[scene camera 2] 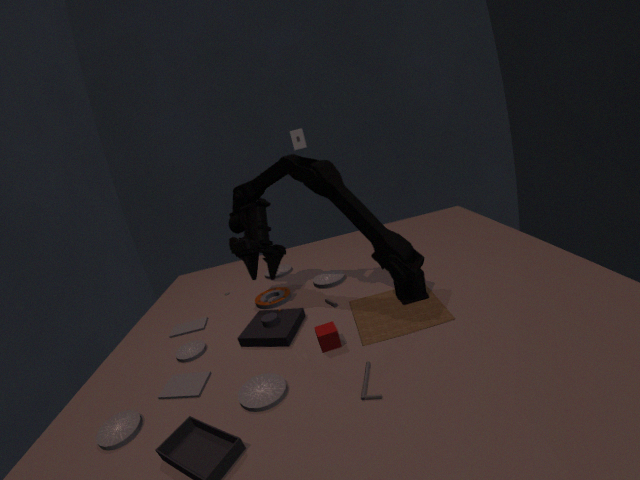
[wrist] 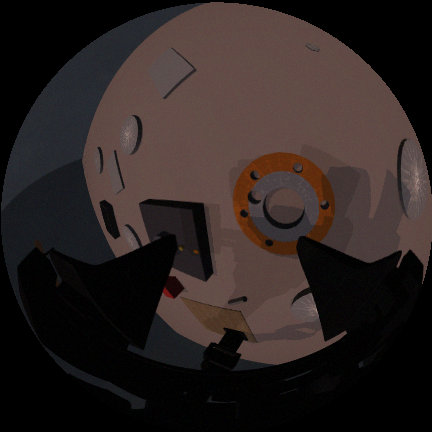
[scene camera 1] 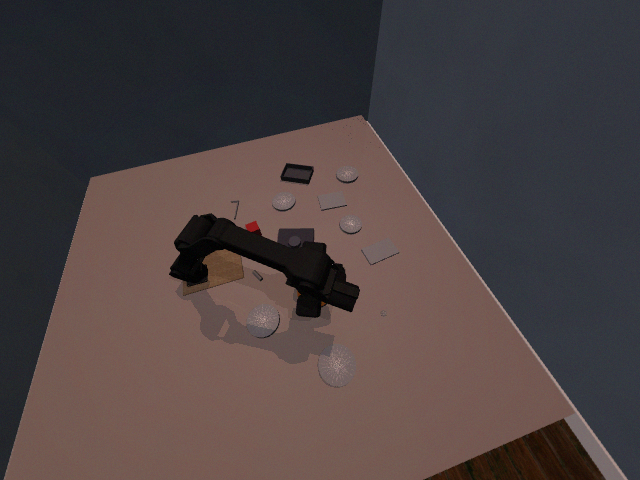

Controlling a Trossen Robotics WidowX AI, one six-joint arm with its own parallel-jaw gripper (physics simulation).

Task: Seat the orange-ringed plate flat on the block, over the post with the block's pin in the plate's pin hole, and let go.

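Seen in the pictures: gripper, fingertip midpoint: [scene camera 2: 263,280] [wrist: 239,242]; arm's base, link origin: [scene camera 2: 412,295] [wrist: 235,333] [scene camera 1: 197,275].
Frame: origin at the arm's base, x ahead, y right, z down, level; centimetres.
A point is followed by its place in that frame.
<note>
The orange-ringed plate [scene camera 2: 258,299] @(x 39.7, y 16.2, z -1.1 cm) [wrist: 284,161] @(x 39.9, y 18.2, z -1.0 cm) lies flat on the table beside the block, with its grey inner ring and large centre hole facing up. A smaller hole [wrist: 254,196] @(x 37.1, y 13.7, z 0.1 cm) shows in the grey ring, on the side toward the block. In scene camera 1 the arm hides most of the plate. The dark block [scene camera 1: 306,233] @(x 38.4, y -3.5, z -2.1 cm) [scene camera 2: 263,338] @(x 34.9, y -6.8, z -2.0 cm) [wrist: 192,225] @(x 35.8, y 6.1, z -2.1 cm) carries a round post [scene camera 1: 294,241] @(x 33.7, y -0.6, z -3.7 cm) [scene camera 2: 269,319] @(x 33.5, y -1.9, z -3.7 cm), a small yellowish pin [wrist: 181,248] @(x 32.8, y 2.5, z -2.6 cm) and an orange mark [wrist: 196,251] @(x 32.1, y 4.8, z -2.3 cm). My gripper [scene camera 2: 263,279] @(x 36.0, y 14.7, z -7.1 cm) [wrist: 239,242] @(x 36.0, y 14.7, z -7.1 cm) is open and empty, above the table near the plate. One fingertip partly hides the post in the wrist view.
A red cube [scene camera 1: 252,227] @(x 20.9, y -10.7, z -3.7 cm) [scene camera 2: 327,338] @(x 20.8, y -13.0, z -2.8 cm) [wrist: 173,287] @(x 21.3, y -9.1, z -2.0 cm) stands near the block. A wooden board [scene camera 1: 227,266] @(x 9.9, y -0.3, z 0.0 cm) [scene camera 2: 377,322] @(x 10.1, y -7.3, z 0.1 cm) lies under the arm's base. A dark tray [scene camera 2: 227,459] @(x 37.0, y -37.3, z -1.4 cm), an L-shaped key [scene camera 2: 366,379] @(x 15.3, y -24.3, z -0.2 cm), a short grey cylinder [scene camera 1: 257,275] @(x 19.4, y 6.4, z -0.8 cm) [scene camera 2: 331,302] @(x 19.2, y 5.6, z -0.6 cm), grey plates and several pale discs lie around.
</note>
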